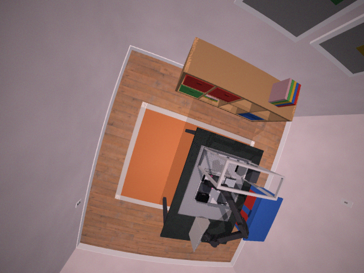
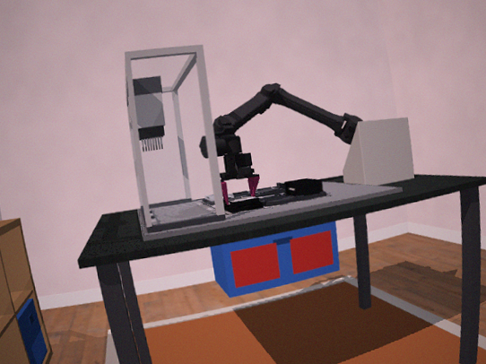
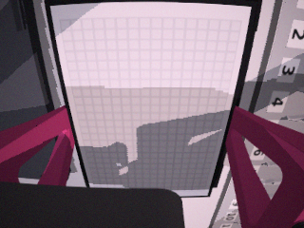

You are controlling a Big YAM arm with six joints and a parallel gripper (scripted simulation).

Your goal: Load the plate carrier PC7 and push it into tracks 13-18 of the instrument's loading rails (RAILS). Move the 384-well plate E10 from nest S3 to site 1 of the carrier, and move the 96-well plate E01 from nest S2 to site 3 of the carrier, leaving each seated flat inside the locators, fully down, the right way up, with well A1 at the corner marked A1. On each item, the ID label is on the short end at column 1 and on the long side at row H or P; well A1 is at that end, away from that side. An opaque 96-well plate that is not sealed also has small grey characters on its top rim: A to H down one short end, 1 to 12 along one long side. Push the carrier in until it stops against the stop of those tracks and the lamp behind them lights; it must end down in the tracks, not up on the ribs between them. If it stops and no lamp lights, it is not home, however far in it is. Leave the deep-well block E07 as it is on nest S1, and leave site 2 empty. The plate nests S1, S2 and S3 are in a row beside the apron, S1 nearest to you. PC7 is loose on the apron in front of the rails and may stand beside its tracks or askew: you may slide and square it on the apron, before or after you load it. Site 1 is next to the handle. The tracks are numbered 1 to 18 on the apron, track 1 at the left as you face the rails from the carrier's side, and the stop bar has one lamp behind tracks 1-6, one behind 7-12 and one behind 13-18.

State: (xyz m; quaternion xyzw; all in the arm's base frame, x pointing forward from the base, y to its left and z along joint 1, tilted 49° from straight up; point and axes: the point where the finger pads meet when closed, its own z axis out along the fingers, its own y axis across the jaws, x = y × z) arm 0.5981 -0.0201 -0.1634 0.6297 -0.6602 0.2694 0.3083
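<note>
Right now the dark nest is 20 mm below my hand. Round my hand: 384-well plate E10: right at my hand; plate carrier PC7: 260 mm to the right, 100 mm behind, 10 mm below; white 96-well plate E01: 260 mm to the right, 10 mm below.
</note>
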